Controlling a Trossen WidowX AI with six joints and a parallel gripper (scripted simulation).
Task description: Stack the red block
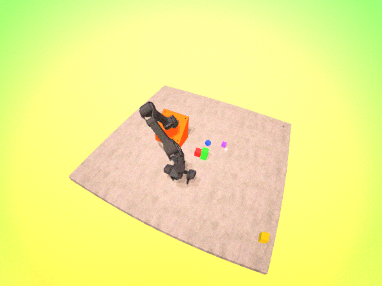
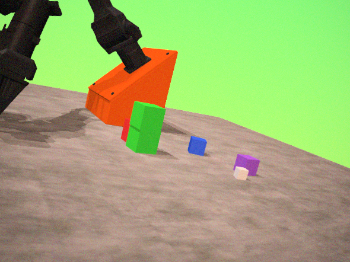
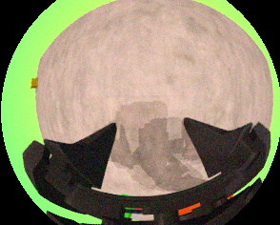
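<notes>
Now: the red block 20 mm behind my gripper tip, 270 mm to the left of it and 10 mm above it. Also, from my gripper tip: purple cube (90 mm ahead, 440 mm to the left); small white cube (130 mm ahead, 400 mm to the left); blue cube (10 mm behind, 390 mm to the left).
</notes>
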